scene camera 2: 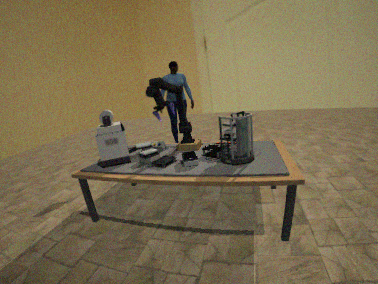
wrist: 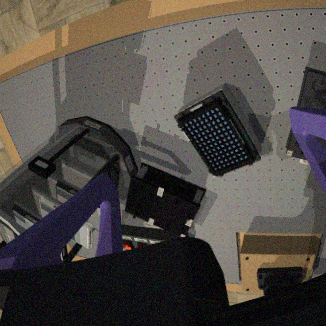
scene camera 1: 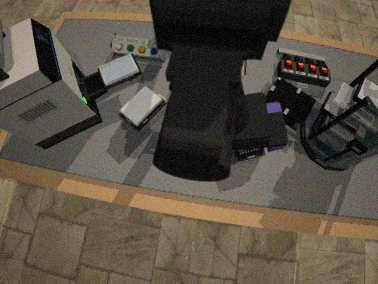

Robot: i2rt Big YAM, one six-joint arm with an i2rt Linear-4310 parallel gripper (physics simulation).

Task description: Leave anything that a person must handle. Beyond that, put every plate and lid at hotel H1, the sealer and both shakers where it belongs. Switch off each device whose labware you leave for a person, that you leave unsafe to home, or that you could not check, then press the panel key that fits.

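Frame: origin at the arm's base, x ahead, y left, z up, level; centimetres.
Seen in the pictures: gripper, fingertip midpoint: (scene camera 2: 167, 118) (wrist: 199, 150) (scene camera 1: 238, 151); arm's base at its link origin: (scene camera 2: 187, 141) (wrist: 279, 276).
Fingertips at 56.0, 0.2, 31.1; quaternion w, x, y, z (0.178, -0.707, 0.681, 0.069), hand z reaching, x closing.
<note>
Pixels of each thing's top centre, then the offset from my fingertips to it, as dx, dy, dz. "spot": a spot on its surface instead.
- black plate with blue wells, top centre: (wrist: 215, 141) -14.0, +8.5, -29.2
- labware at its top centre: (scene camera 1: 140, 104) -22.8, -26.5, -27.9
- white sealer-like machine at its top centre: (scene camera 2: 106, 110) -22.4, -59.0, +9.5
- pale plate at its top centre: (scene camera 1: 117, 67) -35.6, -36.4, -25.2
- round hotel tower at its top centre: (wrist: 3, 255) (scene camera 2: 234, 112) -17.9, +43.1, -1.5
- key panel at its top centre: (scene camera 1: 136, 41) (scene camera 2: 152, 141) -50.9, -32.8, -27.7
- switch box at its top centre: (wrist: 151, 258) (scene camera 1: 307, 59) -49.5, +35.7, -30.8
- black nest at its top centre: (wrist: 156, 213) (scene camera 1: 292, 97) (scene camera 2: 214, 145) -29.6, +25.8, -28.5
- flat dark device at a spot on its surface: (wrist: 315, 90) spot: -8.7, -9.8, -33.0
My gripper (scene camera 1: 275, 127) (scene camera 2: 157, 115) (wrist: 199, 150) is open and empty, high above the table. Below it in the wrist view, a black plate with blue wells (wrist: 219, 140) sits on a dark, boxy device; the arm hides most of it in scene camera 1. A white-topped piece of labware (scene camera 1: 142, 106) sits on another device. The white sealer-like machine (scene camera 1: 50, 97) (scene camera 2: 112, 144) has a green light; a pale plate (scene camera 1: 120, 70) lies on its extended tray. The round hotel tower (scene camera 1: 345, 130) (scene camera 2: 243, 137) (wrist: 90, 122) holds several pieces of labware. Its labels are unreadable.
A key panel (scene camera 1: 135, 48) has white, green, yellow and blue keys. A switch box (scene camera 1: 305, 72) shows several lit orange-red switches. A black nest (scene camera 1: 291, 102) (wrist: 165, 197) stands beside the tower. A flat dark device (wrist: 315, 90) is at the wrist view's right edge. A person (scene camera 2: 175, 90) stands behind the table.
</note>
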